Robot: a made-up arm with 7 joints.
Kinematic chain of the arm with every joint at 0, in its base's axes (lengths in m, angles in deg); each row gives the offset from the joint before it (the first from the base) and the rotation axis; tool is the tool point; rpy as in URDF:
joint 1: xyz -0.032 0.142 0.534 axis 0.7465 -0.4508 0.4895
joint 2: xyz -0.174 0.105 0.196 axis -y
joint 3: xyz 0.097 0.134 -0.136 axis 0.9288 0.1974 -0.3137
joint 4: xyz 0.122 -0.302 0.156 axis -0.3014 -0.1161 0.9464
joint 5: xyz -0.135 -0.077 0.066 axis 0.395 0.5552 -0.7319
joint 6: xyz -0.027 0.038 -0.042 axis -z
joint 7: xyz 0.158 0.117 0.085 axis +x
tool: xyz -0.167 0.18 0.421 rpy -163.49 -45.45 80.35
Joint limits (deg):
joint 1: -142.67..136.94
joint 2: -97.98..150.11
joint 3: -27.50..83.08
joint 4: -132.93..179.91
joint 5: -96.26..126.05
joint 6: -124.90..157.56
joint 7: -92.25..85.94
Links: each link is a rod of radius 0.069 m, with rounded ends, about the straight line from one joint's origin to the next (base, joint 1, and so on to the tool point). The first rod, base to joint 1, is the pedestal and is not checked.
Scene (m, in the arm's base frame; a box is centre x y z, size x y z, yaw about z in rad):
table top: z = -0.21
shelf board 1: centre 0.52 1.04 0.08 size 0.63 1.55 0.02 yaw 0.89
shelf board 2: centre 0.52 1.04 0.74 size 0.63 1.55 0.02 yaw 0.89
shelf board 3: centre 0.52 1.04 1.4 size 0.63 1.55 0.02 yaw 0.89
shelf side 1: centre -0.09 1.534 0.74 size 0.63 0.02 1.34 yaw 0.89
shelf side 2: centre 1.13 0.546 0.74 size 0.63 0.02 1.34 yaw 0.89
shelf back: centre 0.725 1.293 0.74 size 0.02 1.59 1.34 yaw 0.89
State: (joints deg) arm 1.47 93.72 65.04 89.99 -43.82 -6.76 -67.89
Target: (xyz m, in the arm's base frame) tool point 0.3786 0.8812 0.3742
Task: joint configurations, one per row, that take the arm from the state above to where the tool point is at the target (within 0.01 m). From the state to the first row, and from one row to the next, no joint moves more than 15 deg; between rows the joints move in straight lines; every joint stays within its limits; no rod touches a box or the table.
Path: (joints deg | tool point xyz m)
1: -11.94 82.85 67.04 80.81 -34.43 6.11 -69.62 | 0.2161 0.1835 0.1708
2: -25.35 71.98 69.05 71.62 -25.05 18.99 -71.35 | -0.1021 0.2926 0.2451
3: -38.76 61.11 71.05 62.44 -15.66 31.86 -73.08 | -0.1561 0.4347 0.4623
4: -52.16 50.24 73.06 53.25 -6.28 44.73 -74.80 | 0.0499 0.4791 0.6078
5: -65.57 39.37 75.06 44.07 3.11 57.60 -76.53 | 0.2957 0.3094 0.5916
6: -78.98 28.49 77.07 34.88 12.50 70.48 -78.26 | 0.3215 -0.0246 0.4927
7: -92.39 17.62 79.07 25.70 21.88 83.35 -79.99 | 0.0376 -0.3000 0.4388
8: -105.80 6.75 81.08 16.51 31.27 96.22 -81.72 | -0.4054 -0.2913 0.4565
9: -119.21 -4.12 83.08 7.33 40.65 109.10 -83.45 | -0.7363 0.0314 0.4430
10: -123.90 -17.13 73.43 -1.19 41.70 118.79 -77.91 | -0.7817 0.3940 0.5328
11: -128.59 -30.13 63.79 -9.71 42.75 128.48 -72.37 | -0.6325 0.7477 0.5595
12: -133.28 -43.14 54.14 -18.23 43.80 138.17 -66.83 | -0.3273 0.9829 0.5219
13: -137.98 -56.14 44.49 -26.75 44.84 147.87 -61.29 | 0.0450 1.0294 0.4463
14: -142.67 -69.15 34.85 -35.27 45.89 157.56 -55.75 | 0.3786 0.8812 0.3741

